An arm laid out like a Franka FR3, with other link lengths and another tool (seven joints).
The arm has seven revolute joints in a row. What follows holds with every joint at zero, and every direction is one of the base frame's. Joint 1 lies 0.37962 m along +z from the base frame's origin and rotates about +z. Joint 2 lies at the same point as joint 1 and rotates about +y. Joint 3 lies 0.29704 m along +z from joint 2 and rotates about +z. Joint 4 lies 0.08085 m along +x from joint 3 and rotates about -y. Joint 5 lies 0.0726 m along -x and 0.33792 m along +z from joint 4 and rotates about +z. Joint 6 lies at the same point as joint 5 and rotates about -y. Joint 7 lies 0.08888 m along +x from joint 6 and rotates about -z. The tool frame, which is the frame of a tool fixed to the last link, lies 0.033 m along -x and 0.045 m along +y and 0.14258 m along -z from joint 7; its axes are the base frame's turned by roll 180, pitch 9.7 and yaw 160.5 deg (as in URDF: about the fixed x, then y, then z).
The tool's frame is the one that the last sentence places.
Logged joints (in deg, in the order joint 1, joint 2, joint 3, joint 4, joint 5, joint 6, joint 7), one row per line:
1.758 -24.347 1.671 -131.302 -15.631 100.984 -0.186
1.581 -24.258 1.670 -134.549 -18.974 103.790 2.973
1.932 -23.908 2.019 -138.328 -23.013 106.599 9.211
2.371 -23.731 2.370 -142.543 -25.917 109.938 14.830
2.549 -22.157 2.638 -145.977 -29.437 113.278 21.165
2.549 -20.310 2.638 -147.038 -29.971 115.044 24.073
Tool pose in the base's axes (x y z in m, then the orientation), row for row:
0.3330 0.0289 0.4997 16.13 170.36 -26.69
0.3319 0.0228 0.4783 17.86 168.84 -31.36
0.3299 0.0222 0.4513 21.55 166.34 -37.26
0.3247 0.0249 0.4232 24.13 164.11 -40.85
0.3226 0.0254 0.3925 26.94 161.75 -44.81
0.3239 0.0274 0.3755 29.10 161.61 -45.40
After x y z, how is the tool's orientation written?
As a rotation vector, in degrees.
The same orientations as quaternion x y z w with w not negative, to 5 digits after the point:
0.09297 0.98192 -0.15384 0.05939
0.10323 0.97590 -0.18126 0.06406
0.12510 0.96565 -0.21630 0.07133
0.14080 0.95759 -0.23836 0.07993
0.15788 0.94790 -0.26260 0.08724
0.17020 0.94524 -0.26554 0.08394

